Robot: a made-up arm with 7 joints.
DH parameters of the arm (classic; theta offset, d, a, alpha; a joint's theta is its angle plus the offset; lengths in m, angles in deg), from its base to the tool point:
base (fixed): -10.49 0 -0.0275 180
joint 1: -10.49 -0.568 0.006 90
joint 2: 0 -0.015 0.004 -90
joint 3: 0 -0.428 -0.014 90
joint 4: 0 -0.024 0.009 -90
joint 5: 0 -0.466 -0.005 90
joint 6: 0 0.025 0.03 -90
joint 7: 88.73 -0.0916 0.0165 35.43
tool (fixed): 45.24 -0.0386 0 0
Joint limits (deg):
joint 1: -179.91..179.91
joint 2: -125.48..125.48
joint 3: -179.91..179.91
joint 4: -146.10..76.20
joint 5: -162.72..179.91
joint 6: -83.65..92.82
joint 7: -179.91..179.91
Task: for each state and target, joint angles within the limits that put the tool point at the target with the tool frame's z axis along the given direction. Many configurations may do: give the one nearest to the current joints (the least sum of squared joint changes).
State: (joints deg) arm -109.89 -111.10 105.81 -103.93 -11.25 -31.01 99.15
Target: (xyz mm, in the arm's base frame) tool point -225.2 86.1 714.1 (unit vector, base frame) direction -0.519 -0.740 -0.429
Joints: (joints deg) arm -84.54 -101.49 118.99 -146.10 -11.76 -48.12 93.88
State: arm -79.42 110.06 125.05 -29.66 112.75 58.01 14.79
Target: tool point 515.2 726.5 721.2 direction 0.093 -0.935 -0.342
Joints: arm -42.37 80.23 133.65 -8.54 123.75 82.55 16.31
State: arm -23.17 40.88 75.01 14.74 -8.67 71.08 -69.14
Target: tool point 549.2 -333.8 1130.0 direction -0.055 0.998 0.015
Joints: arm 5.22 37.00 67.04 25.05 -21.31 66.46 -72.40
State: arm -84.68 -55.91 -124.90 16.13 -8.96 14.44 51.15
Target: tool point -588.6 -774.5 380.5 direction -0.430 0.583 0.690
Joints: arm -52.27 -98.93 -96.97 6.54 26.67 -46.68 40.16
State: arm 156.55 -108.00 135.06 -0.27 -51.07 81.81 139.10
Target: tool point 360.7 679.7 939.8 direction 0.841 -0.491 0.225
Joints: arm 122.56 -79.37 159.50 -32.24 -41.94 82.54 144.76
